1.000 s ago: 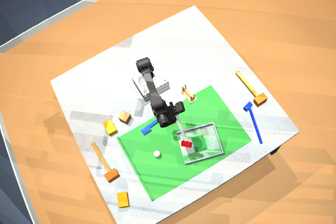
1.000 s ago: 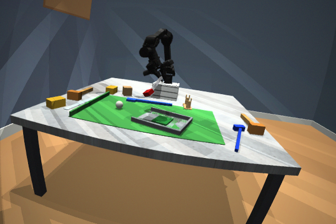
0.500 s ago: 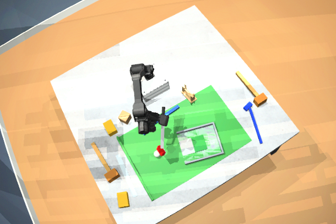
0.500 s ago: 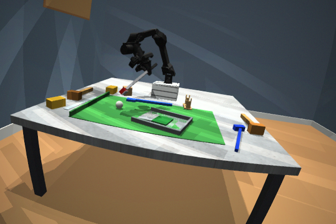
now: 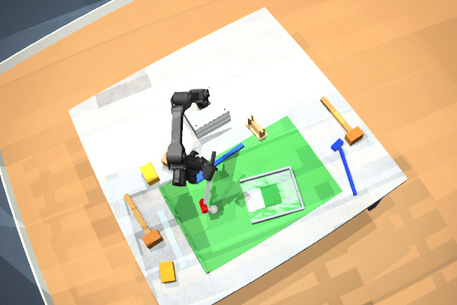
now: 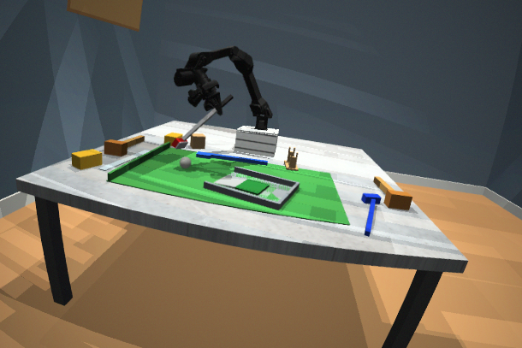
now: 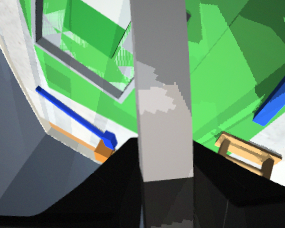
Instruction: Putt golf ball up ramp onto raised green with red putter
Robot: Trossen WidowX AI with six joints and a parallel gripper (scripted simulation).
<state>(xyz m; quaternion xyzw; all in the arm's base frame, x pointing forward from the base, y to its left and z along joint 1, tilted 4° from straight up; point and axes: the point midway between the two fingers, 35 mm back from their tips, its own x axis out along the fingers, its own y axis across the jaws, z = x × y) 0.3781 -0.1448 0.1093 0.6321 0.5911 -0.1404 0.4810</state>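
My gripper tip is 6 cm to the left of the red putter, 4 cm above it and 3 cm short of it. From my gripper tip the other things lie so: tan cube: 23 cm behind, 17 cm below, 15 cm to the right; then white golf ball: 18 cm below, 9 cm to the right, 9 cm ahead; then wooden stand: 29 cm to the left, 17 cm below, 16 cm behind.
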